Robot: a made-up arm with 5 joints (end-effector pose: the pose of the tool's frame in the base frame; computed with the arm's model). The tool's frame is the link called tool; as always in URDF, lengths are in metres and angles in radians.
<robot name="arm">
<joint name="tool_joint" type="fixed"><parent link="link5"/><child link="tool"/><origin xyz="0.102 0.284 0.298" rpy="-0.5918 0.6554 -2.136"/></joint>
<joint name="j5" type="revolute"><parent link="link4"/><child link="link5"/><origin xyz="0.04 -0.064 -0.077" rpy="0 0 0"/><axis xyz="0.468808 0.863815 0.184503"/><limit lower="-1.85" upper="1.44"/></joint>
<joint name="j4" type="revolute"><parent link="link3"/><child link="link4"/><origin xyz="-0.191 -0.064 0.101" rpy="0 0 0"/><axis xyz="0.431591 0.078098 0.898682"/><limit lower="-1.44" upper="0.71"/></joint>
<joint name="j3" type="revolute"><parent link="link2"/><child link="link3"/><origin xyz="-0.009 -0.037 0.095" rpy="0 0 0"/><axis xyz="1 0 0"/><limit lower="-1.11" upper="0.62"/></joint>
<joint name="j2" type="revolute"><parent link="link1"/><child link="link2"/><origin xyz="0.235 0.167 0.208" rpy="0 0 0"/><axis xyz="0 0 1"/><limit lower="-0.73" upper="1.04"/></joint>
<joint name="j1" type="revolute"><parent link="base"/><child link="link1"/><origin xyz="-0.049 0.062 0.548" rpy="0 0 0"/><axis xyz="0.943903 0.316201 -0.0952"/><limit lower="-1.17" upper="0.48"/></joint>
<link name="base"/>
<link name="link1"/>
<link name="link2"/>
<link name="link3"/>
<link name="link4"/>
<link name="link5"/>
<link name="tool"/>
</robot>
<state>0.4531 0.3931 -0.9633 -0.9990 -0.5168</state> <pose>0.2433 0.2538 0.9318 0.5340 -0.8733 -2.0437</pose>
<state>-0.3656 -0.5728 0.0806 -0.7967 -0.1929</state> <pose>0.1855 0.4380 1.0378 0.8958 -0.3448 -2.8807</pose>
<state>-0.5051 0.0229 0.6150 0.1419 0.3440</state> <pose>0.0722 0.4131 1.1296 0.1736 1.3217 -1.3864</pose>
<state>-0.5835 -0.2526 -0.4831 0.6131 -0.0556</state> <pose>-0.0342 0.7625 0.8013 -0.2997 0.2332 -1.7752</pose>
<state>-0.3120 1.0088 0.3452 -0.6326 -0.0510</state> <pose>0.1652 0.4233 1.0875 -0.0628 0.6608 -1.4774</pose>
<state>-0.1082 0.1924 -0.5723 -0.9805 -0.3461</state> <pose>0.2048 0.4452 0.9435 0.4282 -0.9120 -2.1785</pose>
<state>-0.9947 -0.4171 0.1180 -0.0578 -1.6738</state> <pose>0.0384 0.6469 0.4016 0.7494 -1.8244 -0.9532</pose>
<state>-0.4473 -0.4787 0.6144 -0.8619 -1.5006</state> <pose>0.2179 0.4607 0.8064 0.8141 -1.6102 -2.3845</pose>
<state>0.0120 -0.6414 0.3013 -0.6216 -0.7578</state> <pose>0.2447 0.3295 1.0600 0.8596 -0.2976 -2.9143</pose>
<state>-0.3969 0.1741 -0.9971 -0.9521 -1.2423</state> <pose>0.2010 0.3534 0.6613 0.1670 -2.2805 -0.7542</pose>
